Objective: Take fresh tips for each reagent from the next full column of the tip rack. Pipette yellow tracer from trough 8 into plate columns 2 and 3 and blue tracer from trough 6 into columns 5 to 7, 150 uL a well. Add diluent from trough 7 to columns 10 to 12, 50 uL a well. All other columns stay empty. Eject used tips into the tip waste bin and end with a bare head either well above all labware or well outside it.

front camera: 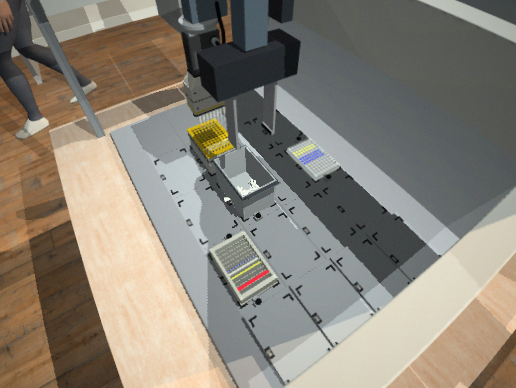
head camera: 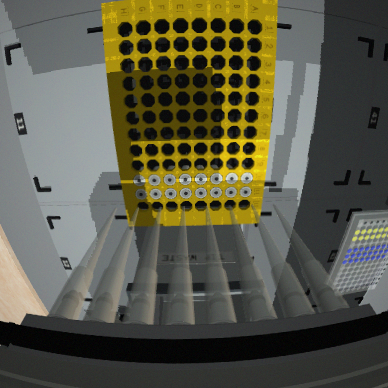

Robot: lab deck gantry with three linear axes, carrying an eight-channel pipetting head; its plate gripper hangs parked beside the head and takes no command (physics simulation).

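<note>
The pipetting head carries eight long tips with no coloured liquid visible. They hang above deck labware near the yellow tip rack; their exact height is unclear. Rack columns 10 and 11 hold tips; columns 1 to 9 and 12 show dark holes. The plate shows yellow in columns 2 and 3 and blue in columns 5 to 7. The trough rack shows blue, yellow and red strips. White tips lie in the waste bin. The parked plate gripper is open and empty.
The bin stands directly beside the tip rack, with its walls rising above the deck. The black gripper body hangs beside the head. A pale frame beam crosses the front right. A person's legs show at the back left.
</note>
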